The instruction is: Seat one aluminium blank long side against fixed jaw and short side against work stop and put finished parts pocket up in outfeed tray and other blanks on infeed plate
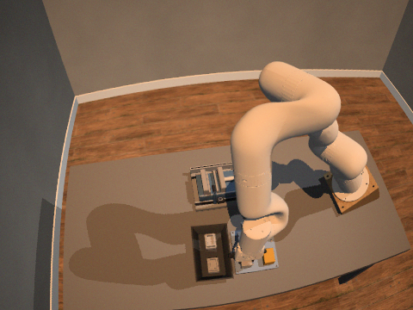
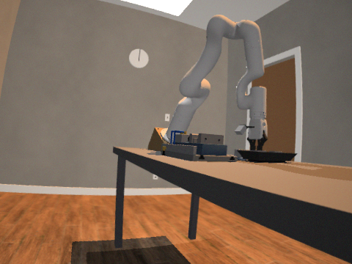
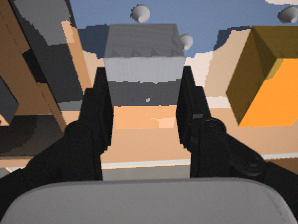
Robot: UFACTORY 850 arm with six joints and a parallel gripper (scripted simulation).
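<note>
Now: hand 9 cm past the brass blank, 2 cm to the right of it and 2 cm above it. Also, from my hand: vise 35 cm to the right, 4 cm behind, 1 cm below.
</note>
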